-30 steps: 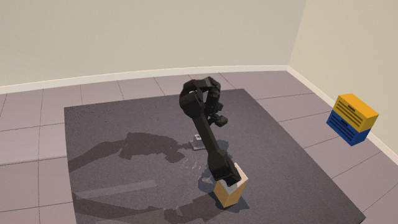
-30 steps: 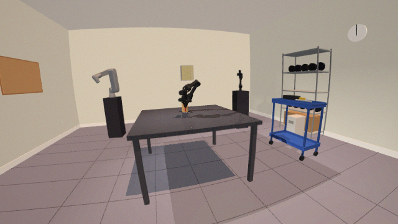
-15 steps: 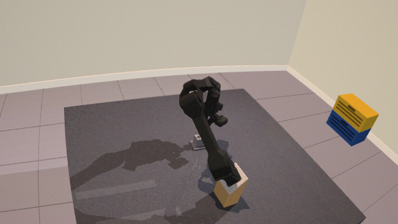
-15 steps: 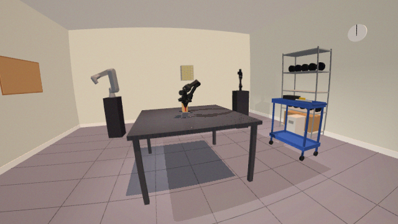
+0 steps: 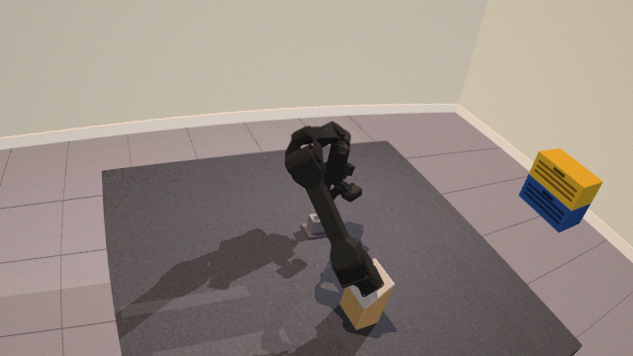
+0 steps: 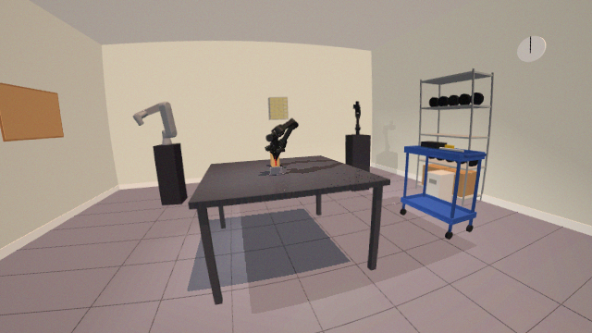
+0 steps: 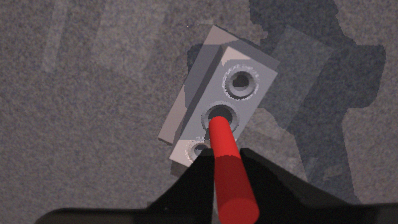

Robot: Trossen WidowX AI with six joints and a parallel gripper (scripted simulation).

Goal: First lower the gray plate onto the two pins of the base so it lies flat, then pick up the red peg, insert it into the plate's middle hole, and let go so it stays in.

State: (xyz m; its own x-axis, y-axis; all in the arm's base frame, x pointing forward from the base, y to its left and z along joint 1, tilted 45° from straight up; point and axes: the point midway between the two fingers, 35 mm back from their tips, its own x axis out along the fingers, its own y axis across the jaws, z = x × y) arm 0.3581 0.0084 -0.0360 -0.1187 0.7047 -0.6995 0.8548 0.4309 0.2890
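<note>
My gripper tip is 70 mm above the gray plate. The rest, counted from my gripper tip: base (100 mm below); red peg (right at my gripper tip).
</note>
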